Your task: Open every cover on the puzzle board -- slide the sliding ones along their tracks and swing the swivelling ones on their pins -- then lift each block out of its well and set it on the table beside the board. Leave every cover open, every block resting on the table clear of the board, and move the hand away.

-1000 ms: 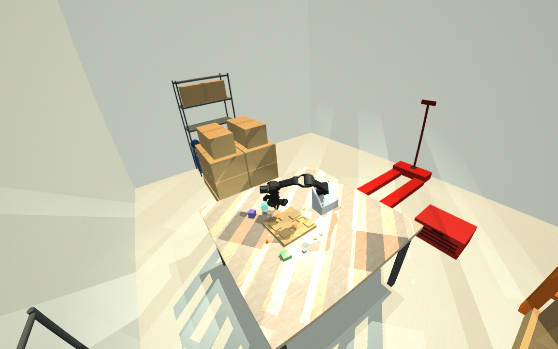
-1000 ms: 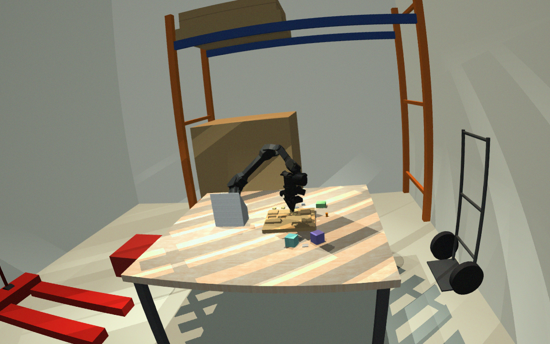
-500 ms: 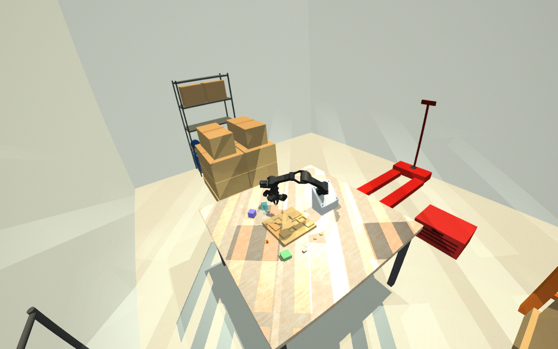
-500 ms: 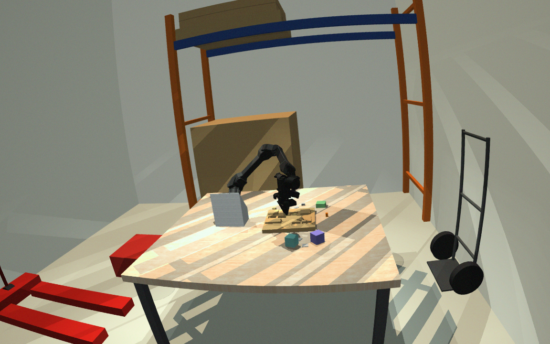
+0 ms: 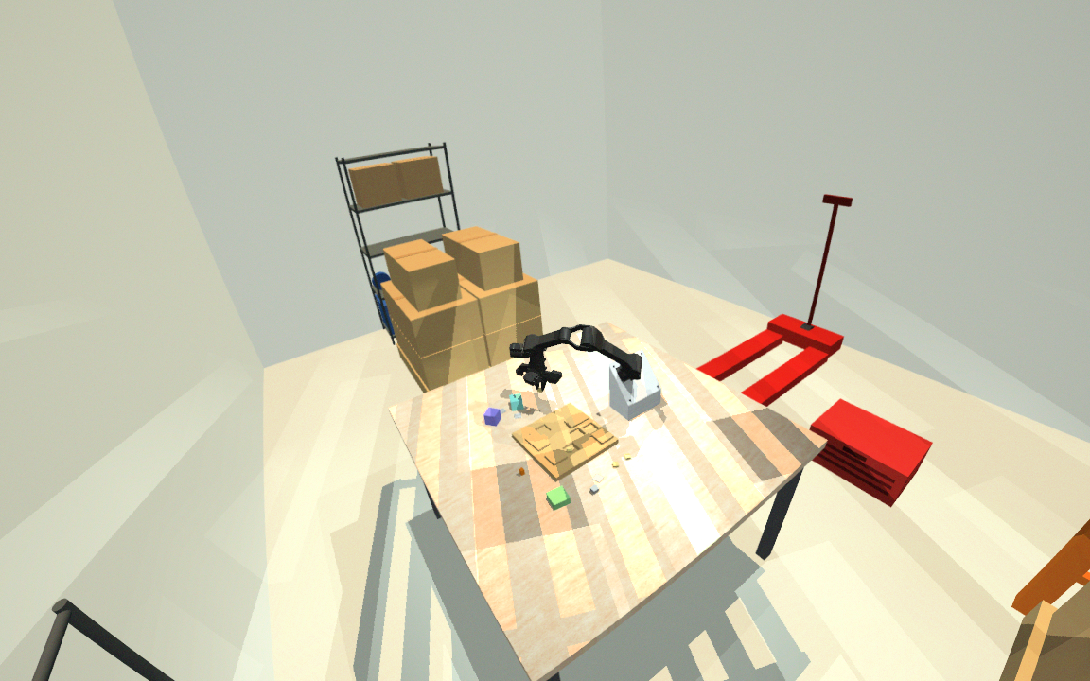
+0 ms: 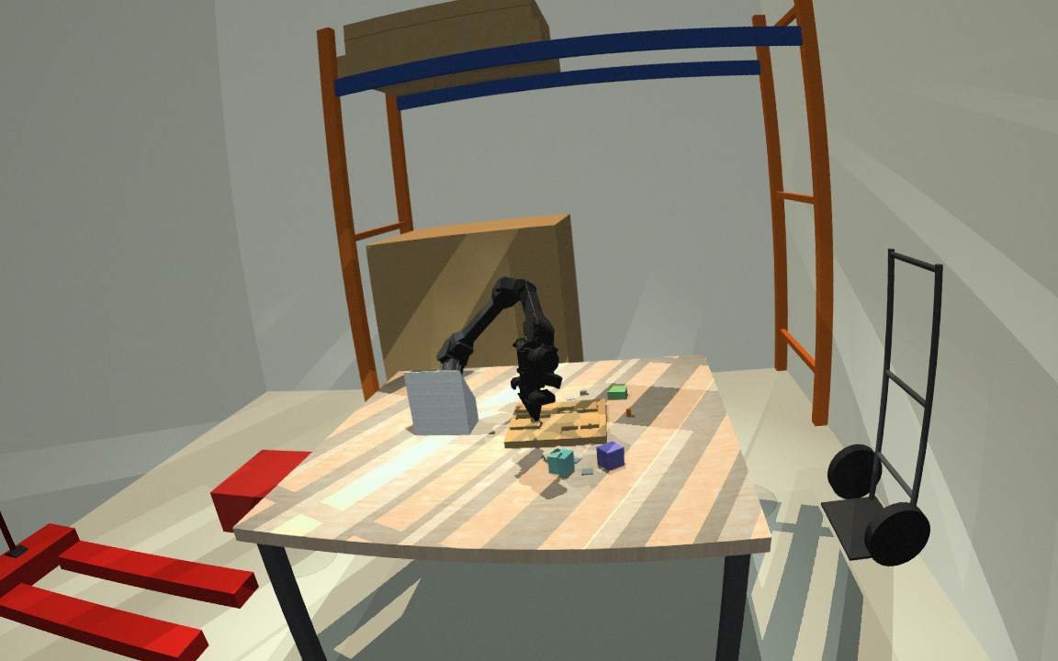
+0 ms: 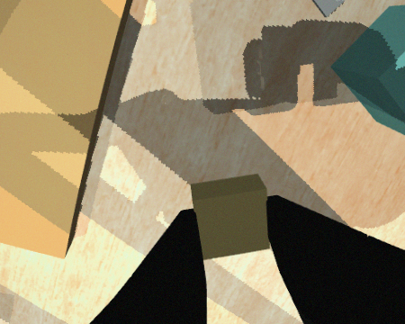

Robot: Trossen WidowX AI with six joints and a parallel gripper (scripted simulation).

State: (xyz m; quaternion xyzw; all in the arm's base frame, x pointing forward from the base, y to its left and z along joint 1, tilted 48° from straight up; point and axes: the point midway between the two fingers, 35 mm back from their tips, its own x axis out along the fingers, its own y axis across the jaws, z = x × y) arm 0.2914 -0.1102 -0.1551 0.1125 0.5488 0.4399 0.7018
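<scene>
My gripper tip is 2 cm short of the wooden puzzle board, 22 cm to the right of it and 9 cm above it. From my gripper tip the other things lie so: teal cube 7 cm ahead, 9 cm to the right, 9 cm below; then tiny orange piece 25 cm ahead, 26 cm to the left, 10 cm below; then purple cube 20 cm ahead, 7 cm to the right, 9 cm below.
</scene>
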